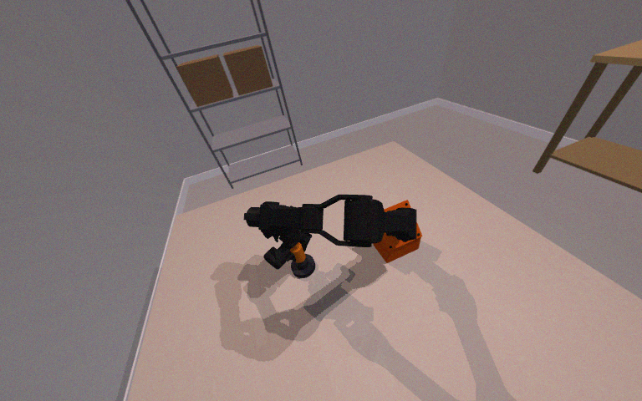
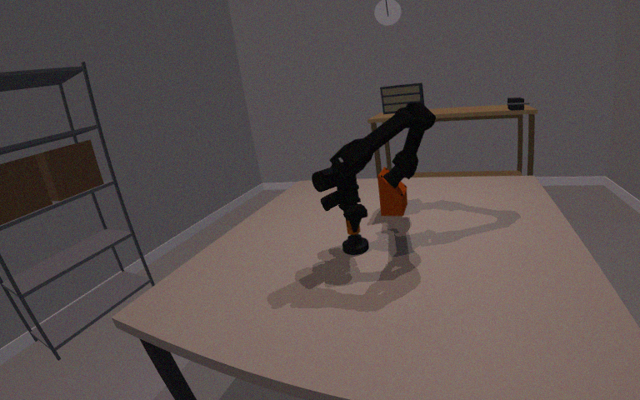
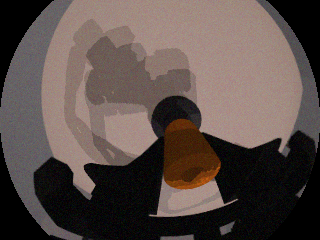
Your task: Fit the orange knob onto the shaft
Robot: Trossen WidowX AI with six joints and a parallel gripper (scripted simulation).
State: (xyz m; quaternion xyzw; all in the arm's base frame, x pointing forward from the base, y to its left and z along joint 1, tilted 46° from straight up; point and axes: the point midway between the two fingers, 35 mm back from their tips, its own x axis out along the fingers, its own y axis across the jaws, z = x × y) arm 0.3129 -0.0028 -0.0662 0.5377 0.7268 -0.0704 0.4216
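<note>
Now: gripper tip 20 mm below the orange knob. Round my gripper tip: dark round pedestal 40 mm below.
</note>
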